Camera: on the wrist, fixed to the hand. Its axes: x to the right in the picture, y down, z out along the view.
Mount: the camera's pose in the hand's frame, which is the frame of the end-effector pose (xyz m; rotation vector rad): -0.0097 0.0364 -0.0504 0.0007 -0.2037 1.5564
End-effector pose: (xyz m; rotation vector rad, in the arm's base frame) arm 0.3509 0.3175 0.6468 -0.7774 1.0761 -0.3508
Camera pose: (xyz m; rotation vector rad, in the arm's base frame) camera 0.2980 0.3286 0.6145 0.1768 1.1821 1.0225
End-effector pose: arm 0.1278 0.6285 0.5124 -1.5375 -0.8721 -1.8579
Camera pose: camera 0.1267 0.5666 0.5010 -1.5821 0.3301 -0.5415
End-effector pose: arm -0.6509 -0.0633 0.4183 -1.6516 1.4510 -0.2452
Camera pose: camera -0.7122 -0.0759 0.4253 -0.1745 2.0894 0.7573
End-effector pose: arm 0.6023 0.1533 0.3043 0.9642 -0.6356 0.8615
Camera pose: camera 0.5708 0.2059 0.2903 0.3988 -1.6081 2.1072
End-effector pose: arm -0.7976 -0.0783 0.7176 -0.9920 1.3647 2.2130
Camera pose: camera -0.7944 -0.1392 0.7330 -0.4136 -1.4598 -1.8167
